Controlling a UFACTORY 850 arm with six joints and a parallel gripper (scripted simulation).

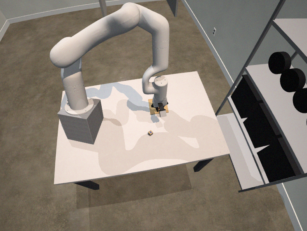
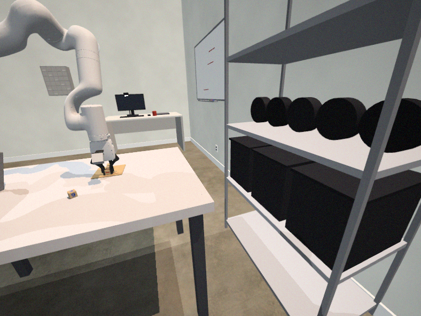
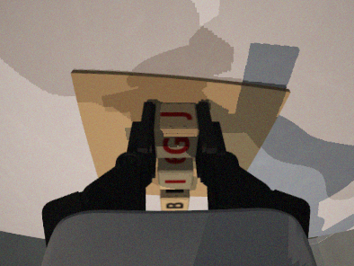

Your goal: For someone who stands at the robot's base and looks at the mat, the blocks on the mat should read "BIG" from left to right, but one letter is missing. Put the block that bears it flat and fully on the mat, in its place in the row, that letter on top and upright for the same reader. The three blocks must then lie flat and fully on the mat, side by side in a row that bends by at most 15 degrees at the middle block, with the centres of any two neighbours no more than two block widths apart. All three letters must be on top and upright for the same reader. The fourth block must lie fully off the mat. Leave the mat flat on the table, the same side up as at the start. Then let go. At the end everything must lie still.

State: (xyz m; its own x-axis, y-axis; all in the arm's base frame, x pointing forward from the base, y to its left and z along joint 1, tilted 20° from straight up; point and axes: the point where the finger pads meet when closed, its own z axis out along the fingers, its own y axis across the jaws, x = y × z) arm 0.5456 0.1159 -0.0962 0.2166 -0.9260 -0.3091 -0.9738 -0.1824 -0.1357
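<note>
My gripper is now 4 cm to the right of the tan mat, 2 cm above it and 1 cm past it.
</note>
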